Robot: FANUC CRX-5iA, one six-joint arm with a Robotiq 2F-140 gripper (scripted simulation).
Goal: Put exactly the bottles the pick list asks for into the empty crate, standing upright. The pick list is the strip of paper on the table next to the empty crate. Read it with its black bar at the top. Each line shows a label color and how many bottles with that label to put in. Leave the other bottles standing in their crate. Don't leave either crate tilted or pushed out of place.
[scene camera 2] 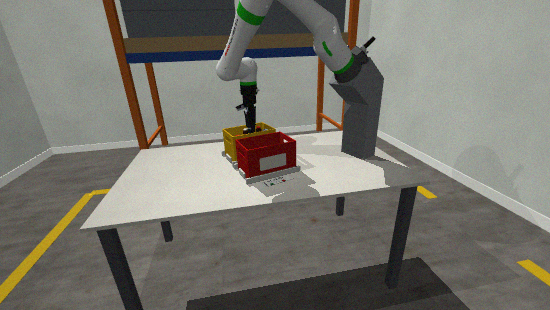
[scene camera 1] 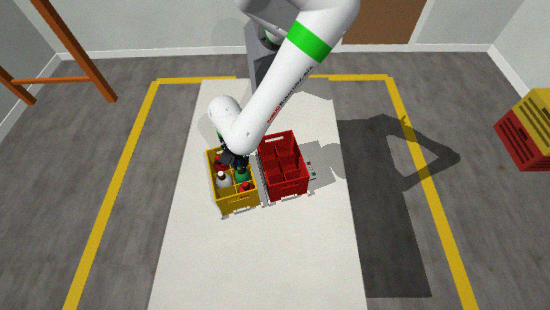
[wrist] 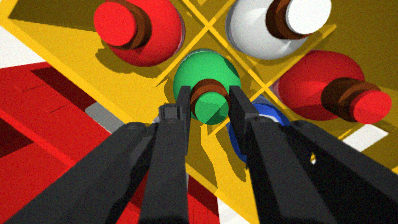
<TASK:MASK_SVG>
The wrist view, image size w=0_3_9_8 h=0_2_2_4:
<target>gripper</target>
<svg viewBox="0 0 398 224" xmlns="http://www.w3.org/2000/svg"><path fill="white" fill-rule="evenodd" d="M191 87L181 86L175 104L159 106L159 116L154 118L150 126L146 127L142 122L133 121L119 127L3 224L116 224L148 170L137 224L190 224L185 156L188 153L191 122ZM229 86L231 105L228 116L241 154L247 155L246 170L249 169L259 224L398 224L397 173L311 122L295 120L291 121L289 126L283 126L275 117L260 114L239 85Z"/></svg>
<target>red-labelled bottle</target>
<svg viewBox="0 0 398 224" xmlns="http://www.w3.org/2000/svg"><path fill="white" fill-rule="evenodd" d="M268 87L279 101L294 113L314 121L328 121L340 117L347 122L373 124L382 120L389 113L392 105L388 94L382 92L377 85L365 82L364 73L357 62L347 55L333 51L311 49Z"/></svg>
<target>green-label bottle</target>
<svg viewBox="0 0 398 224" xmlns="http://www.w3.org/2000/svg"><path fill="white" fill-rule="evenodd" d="M200 48L188 53L181 61L173 80L173 95L176 101L181 86L190 86L191 118L207 125L216 125L221 123L230 111L229 86L239 85L241 88L241 80L235 66L227 58L212 49Z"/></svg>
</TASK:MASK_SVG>
